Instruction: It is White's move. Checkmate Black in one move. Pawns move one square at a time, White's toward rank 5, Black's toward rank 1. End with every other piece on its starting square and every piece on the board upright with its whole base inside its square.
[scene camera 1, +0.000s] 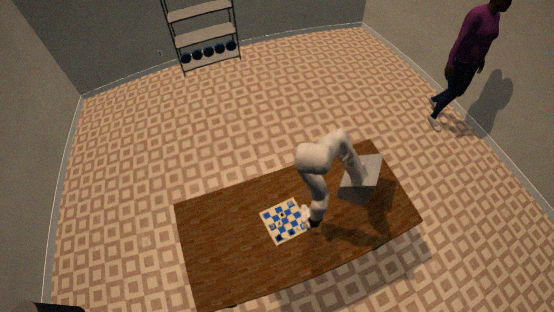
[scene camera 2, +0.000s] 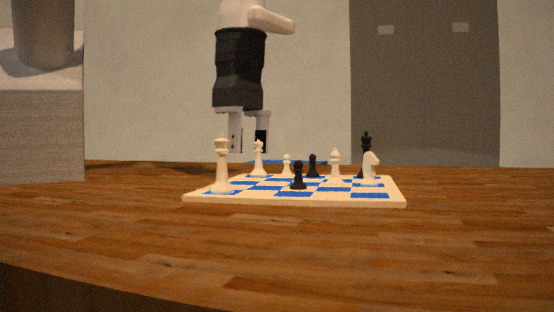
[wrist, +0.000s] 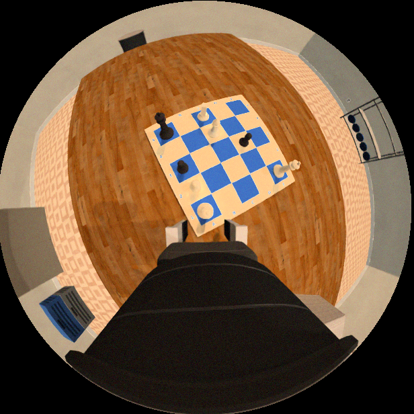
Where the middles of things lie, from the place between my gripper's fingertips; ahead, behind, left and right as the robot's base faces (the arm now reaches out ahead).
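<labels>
My gripper is 40 mm above the blue-and-cream chessboard (scene camera 2: 271, 190), 100 mm short of it and 80 mm to the left of it. The white king (scene camera 2: 222, 186) is 160 mm to the right of my hand and 30 mm ahead of it.
</labels>
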